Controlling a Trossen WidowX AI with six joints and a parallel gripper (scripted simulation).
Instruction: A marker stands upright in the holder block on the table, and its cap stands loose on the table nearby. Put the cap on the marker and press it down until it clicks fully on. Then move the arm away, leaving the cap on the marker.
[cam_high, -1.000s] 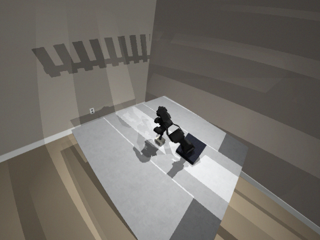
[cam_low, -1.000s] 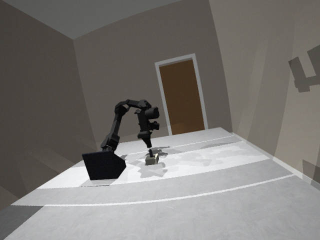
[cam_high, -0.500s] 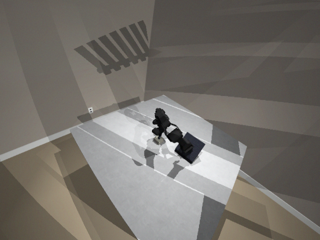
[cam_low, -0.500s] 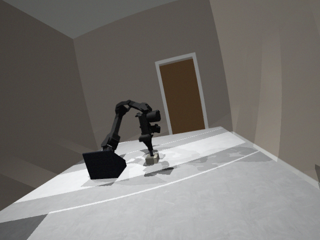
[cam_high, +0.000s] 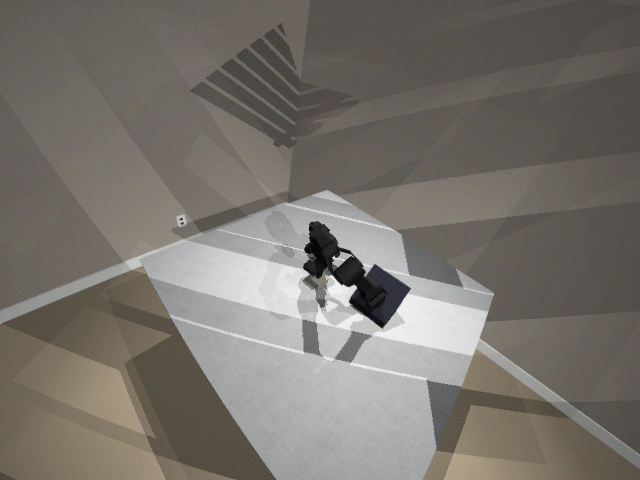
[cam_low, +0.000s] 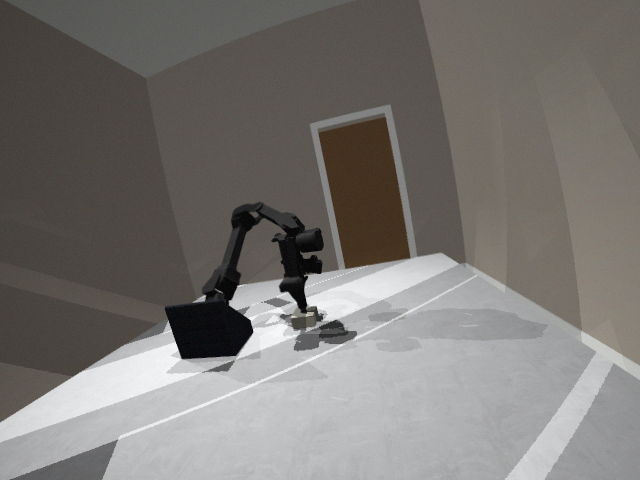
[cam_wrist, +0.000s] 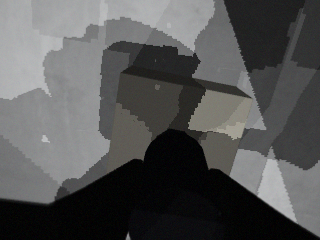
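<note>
The dark cap lies 1 cm above my gripper tip. From my gripper tip the other things lie so: holder block: 5 cm below.
</note>
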